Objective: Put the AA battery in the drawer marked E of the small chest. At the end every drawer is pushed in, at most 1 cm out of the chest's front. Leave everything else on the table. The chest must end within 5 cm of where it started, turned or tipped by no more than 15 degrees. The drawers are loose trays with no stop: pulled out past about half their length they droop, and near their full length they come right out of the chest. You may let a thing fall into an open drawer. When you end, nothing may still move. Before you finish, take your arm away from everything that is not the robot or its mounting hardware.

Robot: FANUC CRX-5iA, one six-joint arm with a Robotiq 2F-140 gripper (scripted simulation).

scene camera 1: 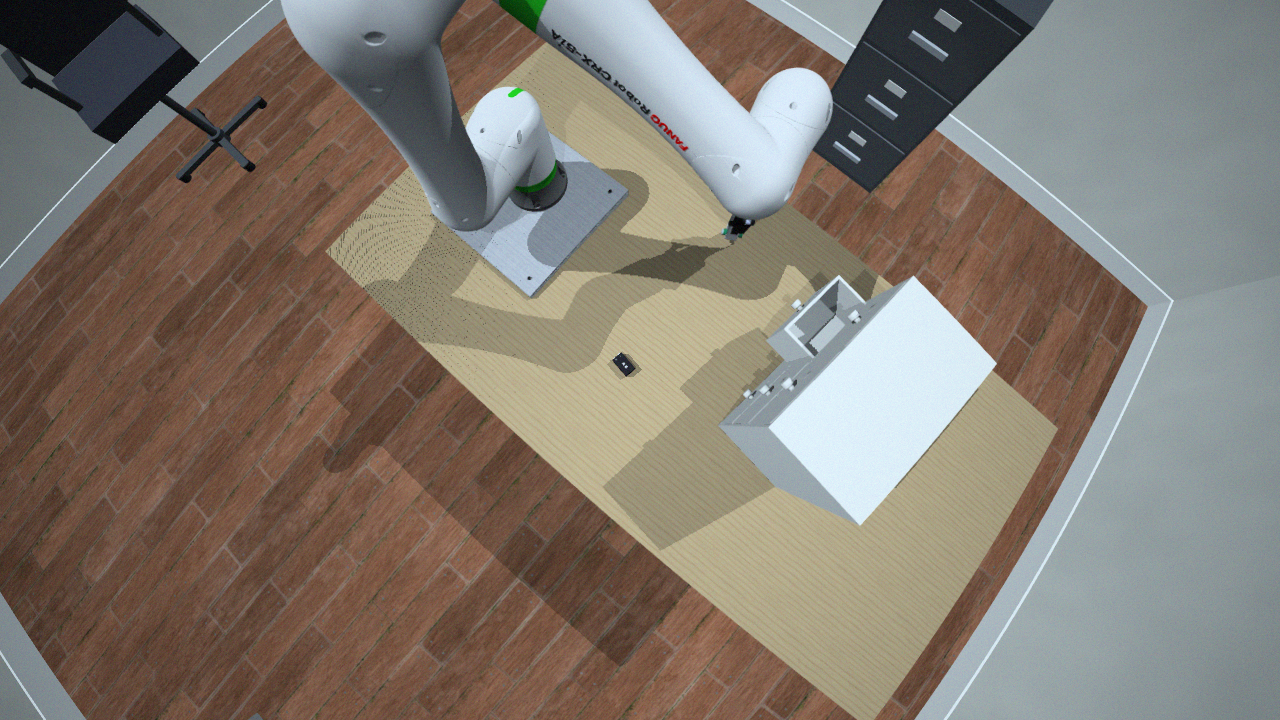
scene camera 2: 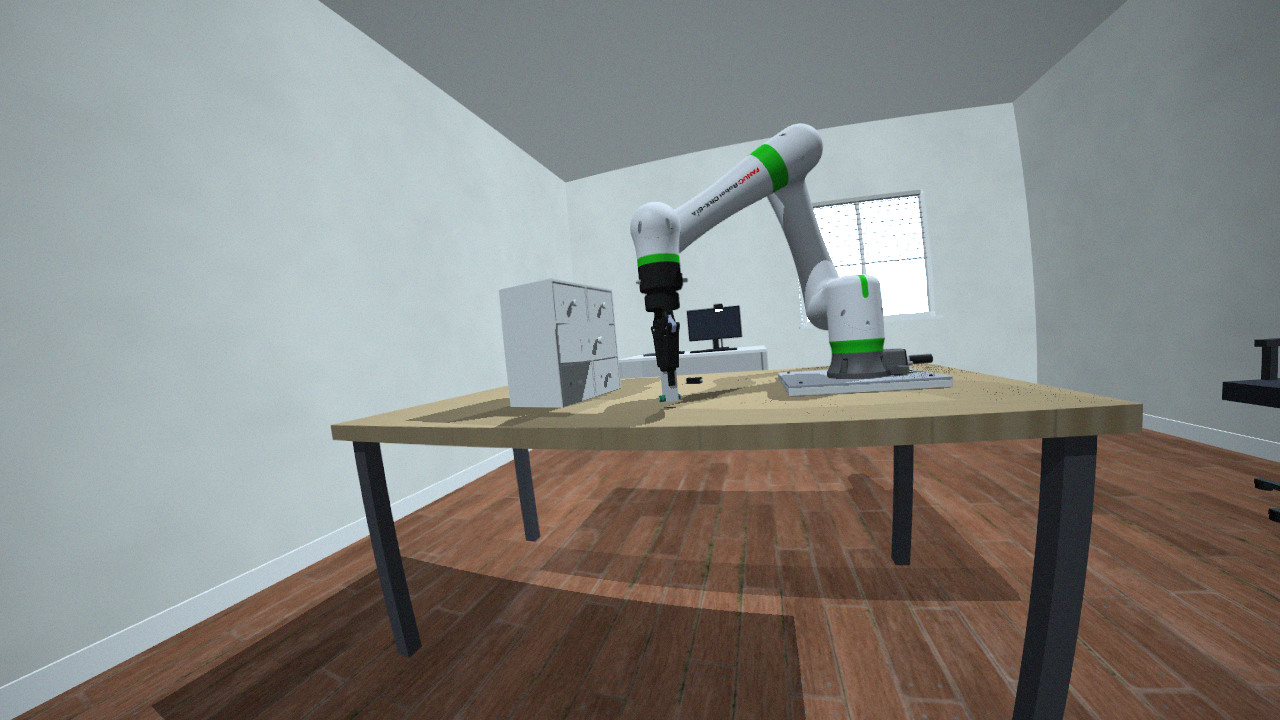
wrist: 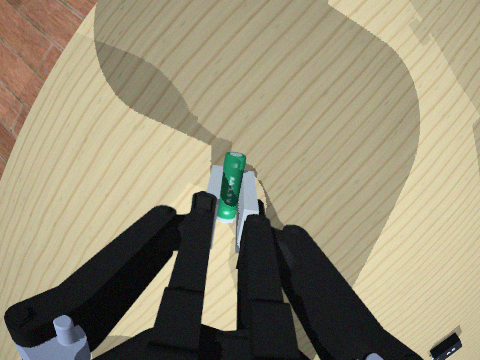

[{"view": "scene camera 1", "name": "white chest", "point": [843, 444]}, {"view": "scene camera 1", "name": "drawer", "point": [806, 332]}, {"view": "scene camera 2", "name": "my gripper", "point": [670, 400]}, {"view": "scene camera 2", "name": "drawer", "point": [582, 341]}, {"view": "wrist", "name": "my gripper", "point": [230, 185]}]
